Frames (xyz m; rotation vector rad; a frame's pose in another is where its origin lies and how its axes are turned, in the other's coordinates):
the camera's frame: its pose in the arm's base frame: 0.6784 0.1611 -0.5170 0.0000 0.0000 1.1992
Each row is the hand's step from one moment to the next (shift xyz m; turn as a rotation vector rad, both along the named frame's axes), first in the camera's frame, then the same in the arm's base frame.
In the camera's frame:
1: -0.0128 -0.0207 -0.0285 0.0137 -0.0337 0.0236
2: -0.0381 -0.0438 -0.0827 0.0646 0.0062 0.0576
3: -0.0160 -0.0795 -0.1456 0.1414 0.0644 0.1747
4: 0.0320 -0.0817 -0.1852 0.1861 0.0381 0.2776
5: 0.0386 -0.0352 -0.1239 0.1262 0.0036 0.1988
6: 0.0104 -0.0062 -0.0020 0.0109 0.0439 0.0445
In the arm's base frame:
1: 0.0146 -0.0194 -0.0285 0.0364 0.0005 0.0236
2: 0.0270 -0.0514 -0.0827 0.0177 0.0624 0.0576
3: 0.0683 -0.0438 -0.1456 -0.0087 0.1551 0.1747
4: 0.0877 0.0002 -0.1852 0.0321 0.1872 0.2776
5: 0.0468 0.0232 -0.1239 0.0425 0.1189 0.1988
6: 0.0096 0.0074 -0.0020 -0.0369 0.0261 0.0445

